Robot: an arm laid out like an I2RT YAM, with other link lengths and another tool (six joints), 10 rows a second.
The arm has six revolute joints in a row. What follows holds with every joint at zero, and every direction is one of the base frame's.
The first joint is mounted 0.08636 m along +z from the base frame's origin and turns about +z.
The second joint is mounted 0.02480 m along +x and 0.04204 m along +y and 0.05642 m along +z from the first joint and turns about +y.
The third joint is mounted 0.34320 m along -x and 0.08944 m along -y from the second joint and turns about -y.
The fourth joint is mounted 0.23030 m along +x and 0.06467 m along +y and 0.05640 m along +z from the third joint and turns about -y.
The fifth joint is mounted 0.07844 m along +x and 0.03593 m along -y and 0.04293 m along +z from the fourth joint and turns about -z.
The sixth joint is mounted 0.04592 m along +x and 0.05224 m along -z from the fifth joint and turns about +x.
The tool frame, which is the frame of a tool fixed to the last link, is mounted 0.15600 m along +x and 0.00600 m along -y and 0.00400 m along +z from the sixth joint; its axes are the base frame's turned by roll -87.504, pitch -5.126 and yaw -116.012 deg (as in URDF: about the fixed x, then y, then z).
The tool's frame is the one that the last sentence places.
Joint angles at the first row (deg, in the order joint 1, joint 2, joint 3, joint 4, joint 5, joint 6):
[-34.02 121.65 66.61 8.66 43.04 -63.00]
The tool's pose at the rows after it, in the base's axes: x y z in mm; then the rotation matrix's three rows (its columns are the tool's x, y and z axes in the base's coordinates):
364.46 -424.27 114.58; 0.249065 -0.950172 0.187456; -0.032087 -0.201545 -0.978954; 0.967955 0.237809 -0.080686
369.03 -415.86 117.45; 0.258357 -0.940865 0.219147; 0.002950 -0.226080 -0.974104; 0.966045 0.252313 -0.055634
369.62 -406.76 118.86; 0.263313 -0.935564 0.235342; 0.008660 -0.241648 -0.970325; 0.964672 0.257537 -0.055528
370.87 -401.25 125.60; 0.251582 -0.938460 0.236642; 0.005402 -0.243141 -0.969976; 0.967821 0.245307 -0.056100
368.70 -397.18 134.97; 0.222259 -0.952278 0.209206; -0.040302 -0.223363 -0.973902; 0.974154 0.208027 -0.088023
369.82 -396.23 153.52; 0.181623 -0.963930 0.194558; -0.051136 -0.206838 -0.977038; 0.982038 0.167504 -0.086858
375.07 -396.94 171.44; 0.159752 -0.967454 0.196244; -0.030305 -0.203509 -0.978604; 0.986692 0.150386 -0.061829
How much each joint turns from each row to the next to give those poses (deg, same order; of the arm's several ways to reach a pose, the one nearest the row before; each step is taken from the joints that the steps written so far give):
[1.10 -0.10 -2.70 5.44 0.98 -3.75]
[1.14 -0.58 -2.46 3.94 0.54 -2.36]
[0.90 -0.95 -1.50 0.55 0.09 -0.31]
[0.62 -1.21 0.07 -1.58 0.08 1.11]
[0.16 -1.78 2.60 -7.35 -0.54 4.70]
[0.12 -2.01 2.20 -4.25 -0.23 2.67]
[0.37 -1.17 1.55 -0.97 0.56 -0.06]

